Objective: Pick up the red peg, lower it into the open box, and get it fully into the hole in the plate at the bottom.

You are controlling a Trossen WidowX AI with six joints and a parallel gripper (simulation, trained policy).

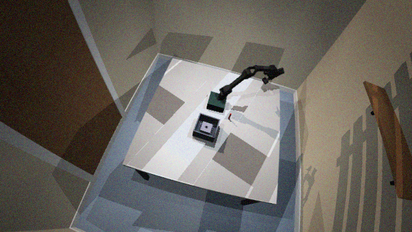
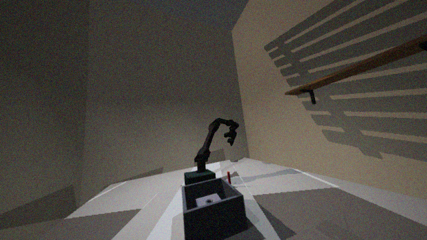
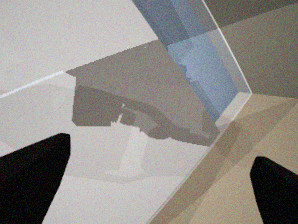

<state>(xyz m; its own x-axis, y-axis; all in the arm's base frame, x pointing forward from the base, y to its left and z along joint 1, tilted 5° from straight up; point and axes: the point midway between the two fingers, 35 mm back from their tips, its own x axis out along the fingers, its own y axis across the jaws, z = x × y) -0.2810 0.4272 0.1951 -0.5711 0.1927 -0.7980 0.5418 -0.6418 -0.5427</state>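
Right now the red peg is 47 cm ahead of my gripper tip, 32 cm to the right of it and 15 cm below it. Round my gripper tip: dark box (66 cm ahead, 51 cm to the right, 17 cm below); grey plate (66 cm ahead, 51 cm to the right, 15 cm below).
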